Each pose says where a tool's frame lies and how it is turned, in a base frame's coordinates. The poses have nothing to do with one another.
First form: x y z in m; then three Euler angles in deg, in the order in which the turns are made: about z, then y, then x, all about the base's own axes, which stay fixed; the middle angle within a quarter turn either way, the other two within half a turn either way.
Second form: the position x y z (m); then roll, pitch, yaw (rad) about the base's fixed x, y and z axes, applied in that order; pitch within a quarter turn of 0, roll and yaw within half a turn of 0. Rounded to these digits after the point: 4 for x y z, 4 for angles.
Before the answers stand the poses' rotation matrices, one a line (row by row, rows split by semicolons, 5 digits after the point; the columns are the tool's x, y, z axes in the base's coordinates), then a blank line. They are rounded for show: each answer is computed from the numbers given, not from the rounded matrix.
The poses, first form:
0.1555 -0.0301 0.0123 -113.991 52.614 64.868
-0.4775 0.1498 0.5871 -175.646 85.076 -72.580
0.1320 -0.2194 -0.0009 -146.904 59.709 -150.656
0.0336 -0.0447 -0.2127 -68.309 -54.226 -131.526
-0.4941 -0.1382 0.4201 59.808 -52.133 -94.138
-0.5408 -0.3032 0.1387 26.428 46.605 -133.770
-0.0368 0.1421 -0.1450 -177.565 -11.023 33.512
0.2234 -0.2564 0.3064 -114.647 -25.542 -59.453
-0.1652 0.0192 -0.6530 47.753 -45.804 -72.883
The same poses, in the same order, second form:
-0.24688 0.55473 0.79456; -0.68049 0.48452 -0.54970; -0.68991 -0.67640 0.25787
-0.08559 0.00652 0.99631; 0.92514 -0.37068 0.08190; 0.36984 0.92874 0.02570
-0.42256 0.27542 0.86347; 0.83048 0.49921 0.24718; -0.36298 0.82154 -0.43968
0.21606 0.54320 -0.81133; 0.84051 0.31937 0.43766; 0.49684 -0.77650 -0.38756
0.30869 -0.53056 -0.78944; 0.33360 -0.71686 0.61223; -0.89074 -0.45235 -0.04429
0.61523 -0.30578 0.72663; -0.77777 -0.38593 0.49612; 0.12873 -0.87038 -0.47526
-0.98066 0.04170 -0.19120; 0.07005 -0.83750 -0.54193; -0.18273 -0.54484 0.81839
-0.37627 0.82007 -0.43117; -0.61680 0.12555 0.77705; 0.69136 0.55832 0.45857
0.46869 -0.51604 -0.71696; 0.67855 -0.30934 0.66624; -0.56559 -0.79875 0.20518

0.1555 -0.0301 0.0123 -1.2066 0.7614 -1.9188
-0.4775 0.1498 0.5871 1.5431 -0.3788 1.6630
0.1320 -0.2194 -0.0009 2.0622 0.3715 2.0415
0.0336 -0.0447 -0.2127 -2.0337 -0.5200 1.3192
-0.4941 -0.1382 0.4201 -1.6684 1.0990 0.8242
-0.5408 -0.3032 0.1387 -2.0706 -0.1291 -0.9016
-0.0368 0.1421 -0.1450 -0.5874 0.1838 3.0703
0.2234 -0.2564 0.3064 0.8832 -0.7634 -2.1186
-0.1652 0.0192 -0.6530 -1.3194 0.6011 0.9663

